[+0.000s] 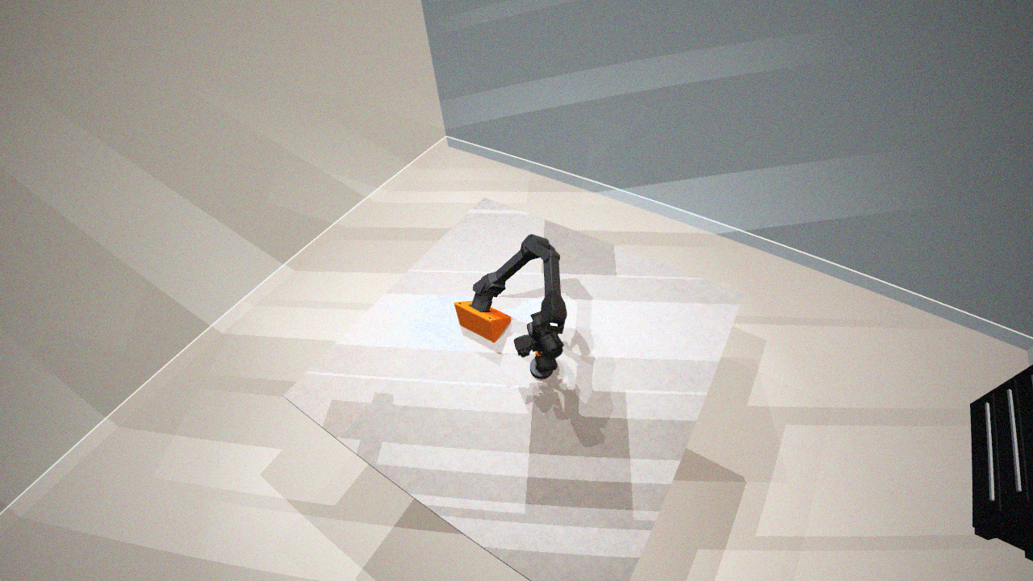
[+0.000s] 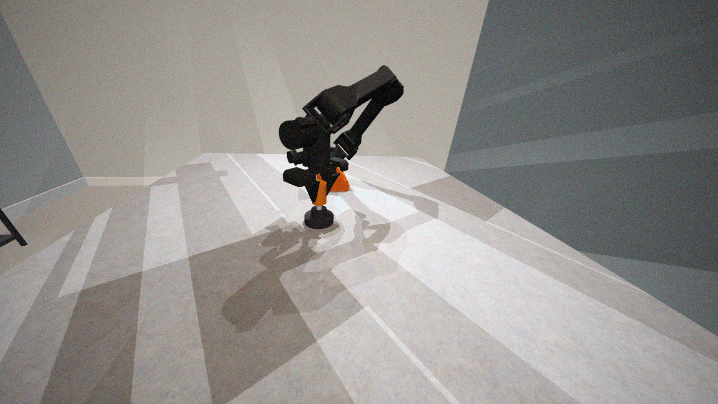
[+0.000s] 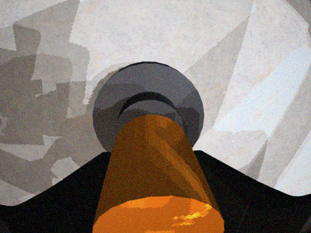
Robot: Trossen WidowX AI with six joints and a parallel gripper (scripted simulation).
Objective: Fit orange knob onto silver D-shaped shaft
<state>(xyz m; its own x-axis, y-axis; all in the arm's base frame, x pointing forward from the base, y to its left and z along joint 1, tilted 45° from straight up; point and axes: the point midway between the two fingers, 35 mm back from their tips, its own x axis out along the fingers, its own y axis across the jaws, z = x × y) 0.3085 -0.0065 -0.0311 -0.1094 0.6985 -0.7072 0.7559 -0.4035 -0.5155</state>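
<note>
My gripper tip is 3 cm below the orange knob. Round my gripper tip: round dark pedestal 4 cm below.
</note>
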